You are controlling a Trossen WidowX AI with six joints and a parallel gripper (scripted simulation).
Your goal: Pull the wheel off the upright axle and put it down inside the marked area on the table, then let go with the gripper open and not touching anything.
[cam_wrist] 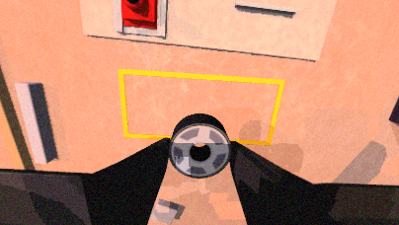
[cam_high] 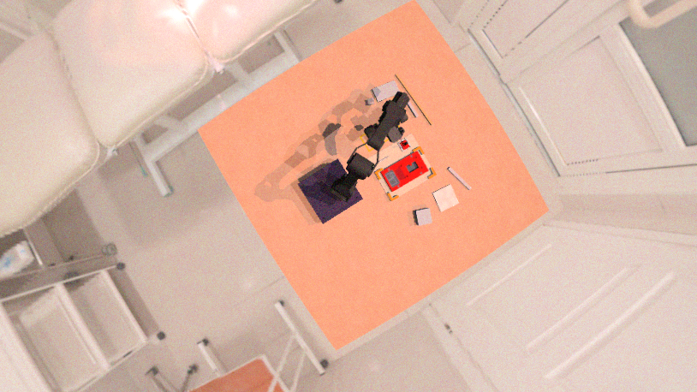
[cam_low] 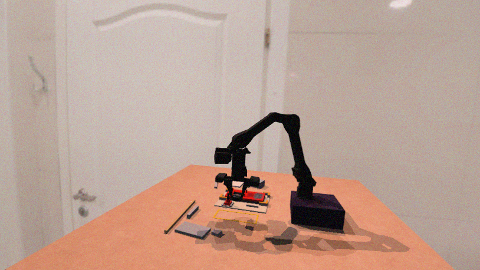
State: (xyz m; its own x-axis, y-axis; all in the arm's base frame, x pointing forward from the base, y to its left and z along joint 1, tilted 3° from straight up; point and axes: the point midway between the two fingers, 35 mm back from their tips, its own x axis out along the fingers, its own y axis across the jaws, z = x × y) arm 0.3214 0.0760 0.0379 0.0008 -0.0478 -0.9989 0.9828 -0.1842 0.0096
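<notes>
The wheel lies right at my gripper tip. The rest, counted from my gripper tip: upright axle 11 cm to the right, 5 cm below, 4 cm ahead.
</notes>
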